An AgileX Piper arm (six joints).
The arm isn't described. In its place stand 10 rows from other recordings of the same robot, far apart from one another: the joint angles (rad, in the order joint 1, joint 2, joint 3, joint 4, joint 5, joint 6), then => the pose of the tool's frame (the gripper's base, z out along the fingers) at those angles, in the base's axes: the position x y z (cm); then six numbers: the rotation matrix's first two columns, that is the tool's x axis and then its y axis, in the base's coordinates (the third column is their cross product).
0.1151, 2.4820, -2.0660, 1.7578, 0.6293, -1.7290 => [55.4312 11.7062 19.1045 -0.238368 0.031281 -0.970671 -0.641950 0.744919 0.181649]
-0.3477, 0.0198, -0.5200, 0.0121, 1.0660, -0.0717 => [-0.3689 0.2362 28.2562 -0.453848 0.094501 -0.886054 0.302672 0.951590 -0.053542]
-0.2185, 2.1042, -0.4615, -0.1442, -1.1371, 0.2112 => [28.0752 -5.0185 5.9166 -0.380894 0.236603 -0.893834 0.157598 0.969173 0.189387]
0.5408, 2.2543, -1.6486, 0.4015, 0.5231, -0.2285 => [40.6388 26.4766 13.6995 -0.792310 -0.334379 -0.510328 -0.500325 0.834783 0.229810]
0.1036, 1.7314, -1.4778, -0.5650, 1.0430, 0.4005 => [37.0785 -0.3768 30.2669 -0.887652 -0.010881 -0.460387 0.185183 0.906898 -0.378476]
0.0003, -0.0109, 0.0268, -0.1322, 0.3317, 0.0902 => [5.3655 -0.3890 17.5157 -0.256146 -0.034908 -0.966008 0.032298 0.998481 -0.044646]
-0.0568, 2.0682, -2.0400, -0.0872, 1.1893, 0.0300 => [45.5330 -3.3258 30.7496 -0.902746 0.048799 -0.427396 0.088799 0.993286 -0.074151]
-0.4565, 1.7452, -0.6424, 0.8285, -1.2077, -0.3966 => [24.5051 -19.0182 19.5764 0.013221 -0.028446 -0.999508 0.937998 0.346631 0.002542]
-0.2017, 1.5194, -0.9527, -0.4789, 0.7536, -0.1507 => [27.8425 -8.6220 23.1193 -0.939237 -0.283040 -0.194224 -0.173450 0.879574 -0.443017]
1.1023, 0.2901, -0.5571, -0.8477, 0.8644, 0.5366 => [6.4051 1.1622 32.5898 -0.087676 -0.350393 -0.932490 -0.498182 0.826047 -0.263555]
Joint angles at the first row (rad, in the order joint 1, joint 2, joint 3, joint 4, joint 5, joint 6):
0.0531, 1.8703, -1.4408, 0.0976, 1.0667, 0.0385
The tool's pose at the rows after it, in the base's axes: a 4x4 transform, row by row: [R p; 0 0 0 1], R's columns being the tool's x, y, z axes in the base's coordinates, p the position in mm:
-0.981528 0.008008 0.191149 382.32; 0.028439 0.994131 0.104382 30.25; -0.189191 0.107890 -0.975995 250.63; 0 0 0 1
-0.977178 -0.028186 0.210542 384.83; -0.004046 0.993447 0.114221 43.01; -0.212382 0.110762 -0.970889 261.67; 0 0 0 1
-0.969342 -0.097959 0.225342 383.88; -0.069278 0.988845 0.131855 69.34; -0.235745 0.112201 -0.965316 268.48; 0 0 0 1
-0.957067 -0.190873 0.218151 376.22; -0.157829 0.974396 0.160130 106.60; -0.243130 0.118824 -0.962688 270.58; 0 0 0 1
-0.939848 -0.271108 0.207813 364.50; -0.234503 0.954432 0.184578 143.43; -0.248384 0.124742 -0.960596 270.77; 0 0 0 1
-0.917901 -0.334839 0.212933 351.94; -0.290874 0.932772 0.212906 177.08; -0.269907 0.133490 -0.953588 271.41; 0 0 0 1
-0.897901 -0.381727 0.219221 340.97; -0.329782 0.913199 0.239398 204.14; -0.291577 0.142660 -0.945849 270.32; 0 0 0 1
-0.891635 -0.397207 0.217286 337.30; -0.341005 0.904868 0.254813 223.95; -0.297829 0.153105 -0.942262 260.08; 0 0 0 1
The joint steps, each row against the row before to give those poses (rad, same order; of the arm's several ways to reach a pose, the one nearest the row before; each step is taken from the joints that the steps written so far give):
0.0037, -0.0103, -0.0720, 0.0066, 0.0473, 0.0000
0.0322, -0.0001, -0.0424, 0.0010, 0.0187, 0.0000
0.0675, 0.0001, -0.0253, 0.0000, 0.0012, 0.0000
0.0962, 0.0000, -0.0074, 0.0060, -0.0009, 0.0012
0.0985, 0.0000, 0.0000, 0.0019, -0.0076, 0.0153
0.0916, 0.0000, 0.0000, 0.0007, -0.0259, 0.0247
0.0738, 0.0048, 0.0000, 0.0004, -0.0313, 0.0233
0.0472, 0.0284, 0.0000, 0.0019, -0.0397, 0.0272

